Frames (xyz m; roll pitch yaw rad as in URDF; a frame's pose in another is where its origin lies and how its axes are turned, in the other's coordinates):
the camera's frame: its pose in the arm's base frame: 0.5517 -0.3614 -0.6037 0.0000 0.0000 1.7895
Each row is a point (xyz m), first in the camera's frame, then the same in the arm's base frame.
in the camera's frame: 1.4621 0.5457 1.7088
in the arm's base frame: -0.2982 0.9475 1.1051
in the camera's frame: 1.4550 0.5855 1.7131
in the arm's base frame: -0.3355 0.9319 1.1094
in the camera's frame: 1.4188 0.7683 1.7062
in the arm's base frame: -0.5061 0.8569 1.1025
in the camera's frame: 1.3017 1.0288 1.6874
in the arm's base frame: -0.7350 0.6861 1.0837
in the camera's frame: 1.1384 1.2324 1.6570
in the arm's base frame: -0.8983 0.4825 1.0533
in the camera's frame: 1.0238 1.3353 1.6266
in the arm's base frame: -0.9739 0.3483 1.0229
